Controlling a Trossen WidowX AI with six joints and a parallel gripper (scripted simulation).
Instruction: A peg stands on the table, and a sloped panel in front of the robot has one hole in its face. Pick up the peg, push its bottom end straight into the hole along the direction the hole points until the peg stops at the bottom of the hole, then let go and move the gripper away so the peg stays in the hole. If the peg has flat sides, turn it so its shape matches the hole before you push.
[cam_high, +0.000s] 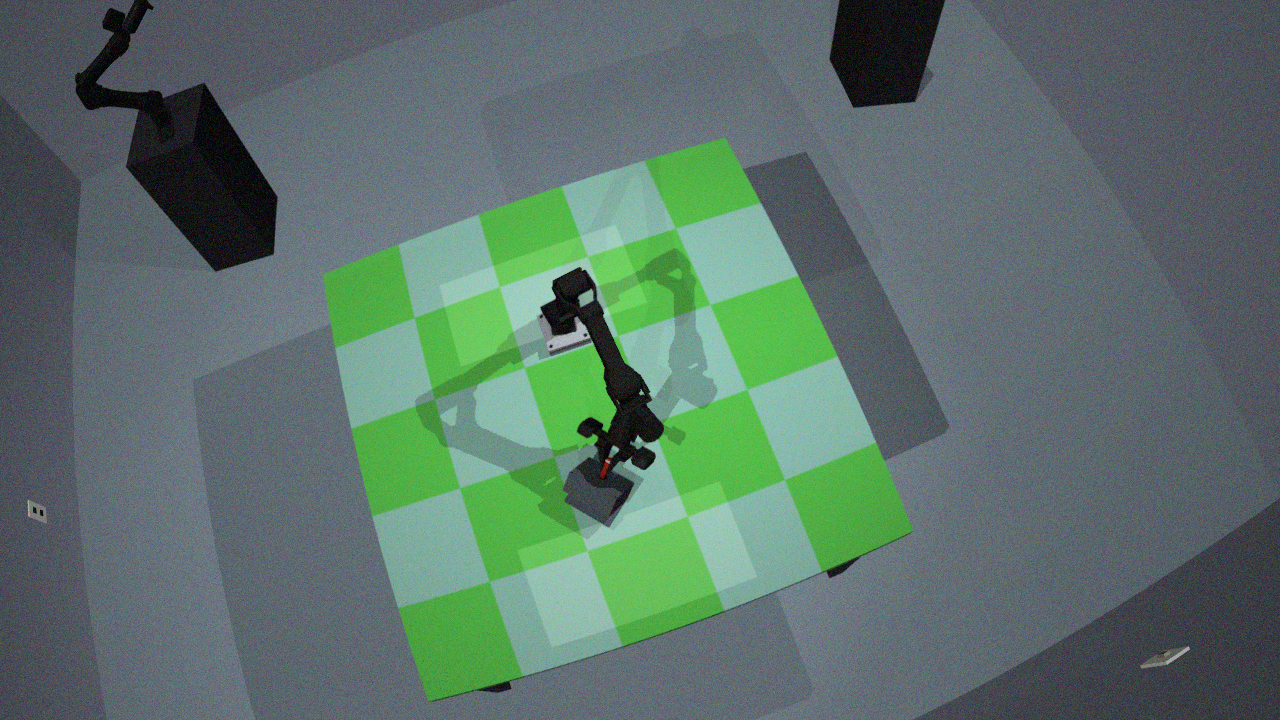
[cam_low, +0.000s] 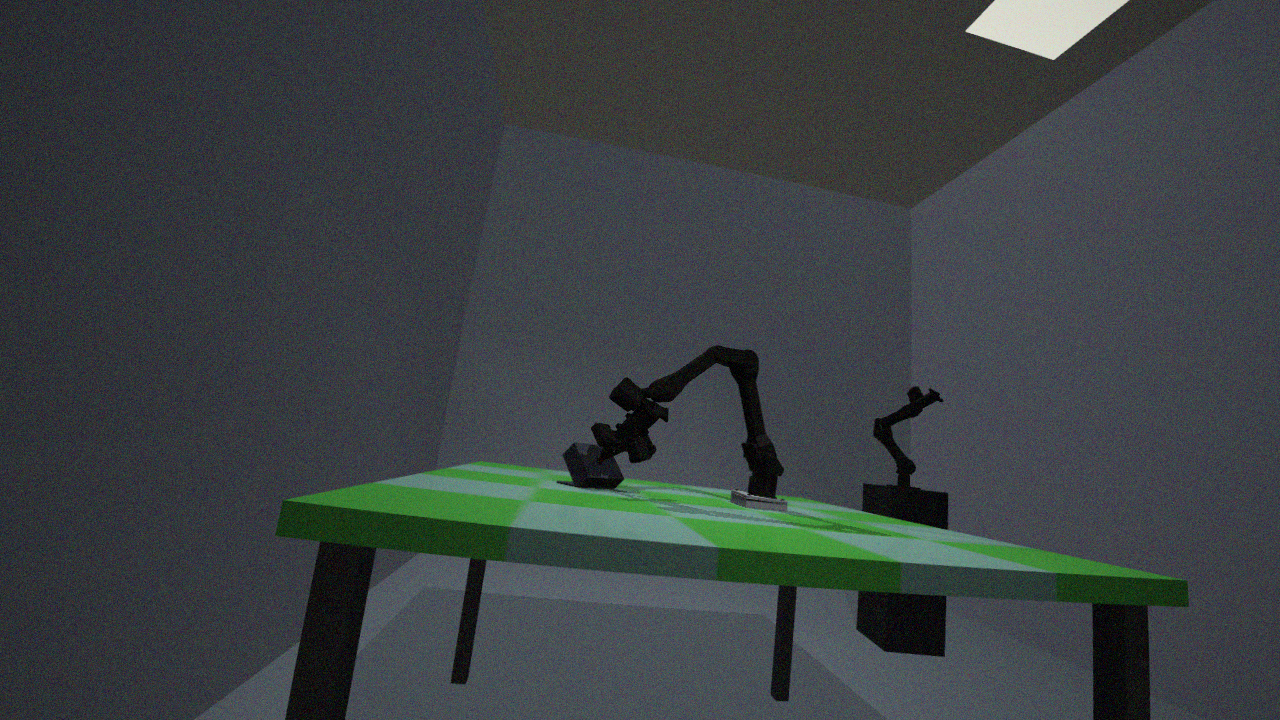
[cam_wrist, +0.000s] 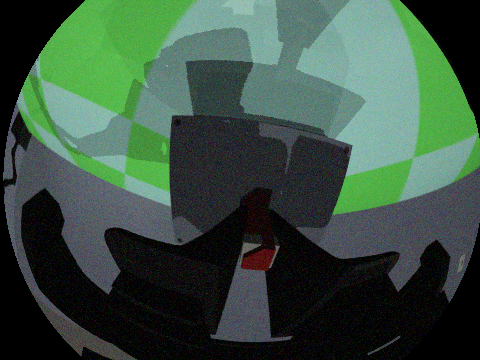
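My gripper tip is now 1 cm to the right of the red peg, 1 cm below it and 1 cm past it. Round my gripper tip: sloped panel 3 cm below, 2 cm to the right, 2 cm ahead.
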